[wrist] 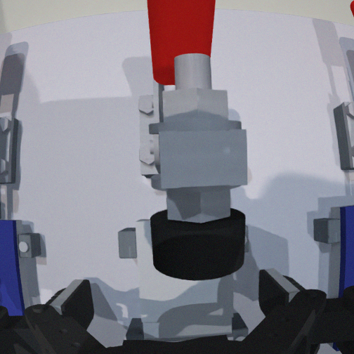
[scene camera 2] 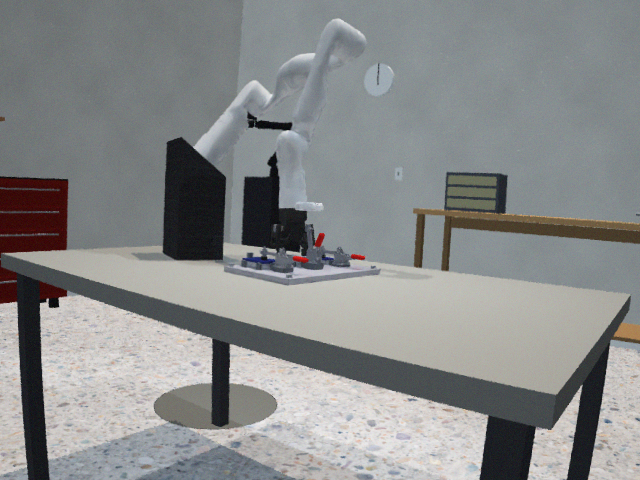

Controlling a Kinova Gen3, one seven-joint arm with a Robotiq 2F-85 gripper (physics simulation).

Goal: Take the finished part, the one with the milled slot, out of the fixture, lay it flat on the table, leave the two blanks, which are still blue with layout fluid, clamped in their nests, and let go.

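Places are measured from the arm's base along level axes (x ahead, y left, z up), in metres.
Pixels of known places: arm's base, origin of its link: point(scene camera 2: 199, 164).
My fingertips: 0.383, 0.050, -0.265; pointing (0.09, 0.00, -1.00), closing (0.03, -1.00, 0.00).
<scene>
Ahead of a thing's pixels: the offset from my fingertips to its top centre, as dx, dy, dz. "spot": to the spot under its first point. Level surfaces: height alone.
The finished part point(wrist: 185, 297) is a bare grey block in the middle nest of the white fixture plate point(wrist: 80, 150) point(scene camera 2: 258, 275). Its slot cannot be made out. The middle clamp's arm, with a black rubber tip point(wrist: 198, 247), stands raised and covers some of the part in the wrist view. Its red handle {spot: +0.101, -0.010, +0.073} point(scene camera 2: 320, 239) point(wrist: 181, 35) is tilted up. My gripper point(scene camera 2: 293, 245) point(wrist: 174, 294) is open, pointing down, with one finger on each side of the part and nothing between them gripped. Blue blanks {+0.000, -0.115, +0.016} point(scene camera 2: 258, 259) point(wrist: 9, 270) point(wrist: 348, 260) sit in the outer nests.
The outer clamps' red handles {spot: +0.143, -0.122, +0.035} point(scene camera 2: 300, 258) {spot: +0.138, +0.098, +0.029} point(scene camera 2: 357, 256) lie low, pointing outward. The fixture stands on the table {dz -0.020} point(scene camera 2: 413, 320), in front of the black arm pedestal point(scene camera 2: 193, 206). Beyond stand a wooden bench point(scene camera 2: 516, 220) with a drawer box point(scene camera 2: 473, 192) and a red cabinet point(scene camera 2: 31, 222).
</scene>
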